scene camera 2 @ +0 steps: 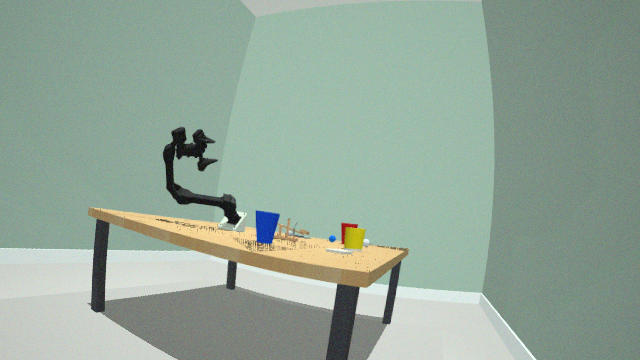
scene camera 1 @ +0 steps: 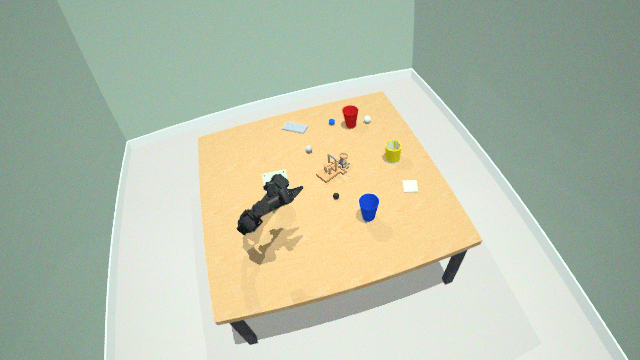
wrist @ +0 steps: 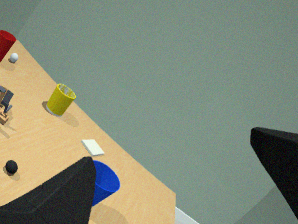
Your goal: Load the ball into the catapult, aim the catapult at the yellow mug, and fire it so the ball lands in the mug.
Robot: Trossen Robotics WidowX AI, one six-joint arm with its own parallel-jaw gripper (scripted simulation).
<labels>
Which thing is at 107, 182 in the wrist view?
A blue cup.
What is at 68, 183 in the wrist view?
My gripper.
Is my gripper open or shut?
Open.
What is my gripper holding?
Nothing.
</labels>
